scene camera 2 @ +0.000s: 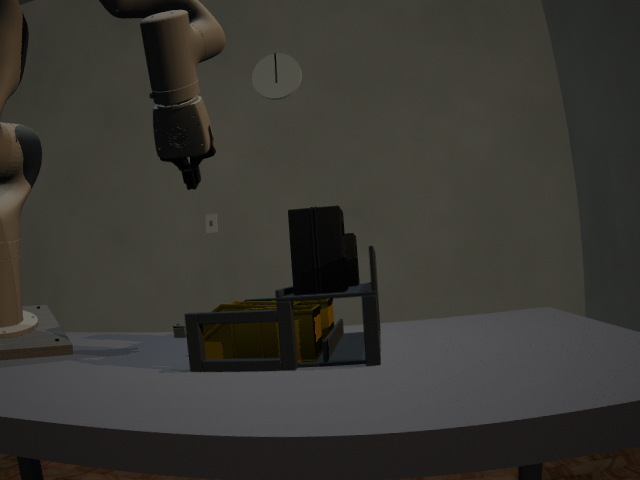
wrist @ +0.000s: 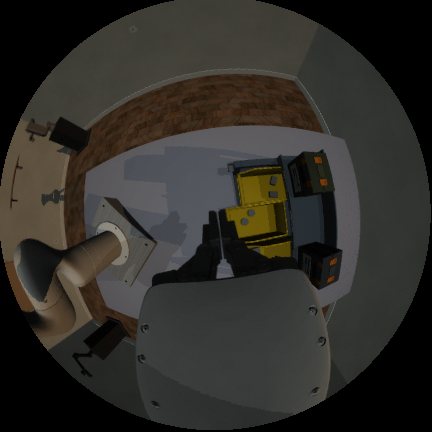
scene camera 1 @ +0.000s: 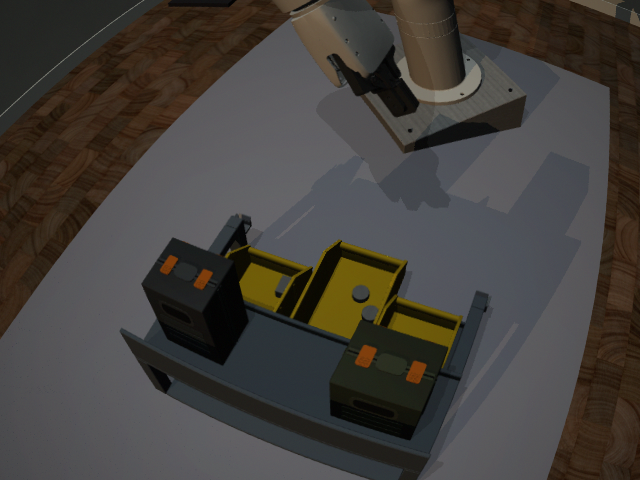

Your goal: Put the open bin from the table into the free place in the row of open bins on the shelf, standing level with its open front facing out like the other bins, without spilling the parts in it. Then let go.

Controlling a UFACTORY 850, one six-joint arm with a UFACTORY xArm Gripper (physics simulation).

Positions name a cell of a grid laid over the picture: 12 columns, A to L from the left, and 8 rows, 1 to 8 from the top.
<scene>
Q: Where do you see a yellow bin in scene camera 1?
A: At H6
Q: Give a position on a yellow bin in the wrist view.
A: H5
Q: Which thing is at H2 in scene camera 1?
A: My gripper.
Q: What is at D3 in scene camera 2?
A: My gripper.
</scene>
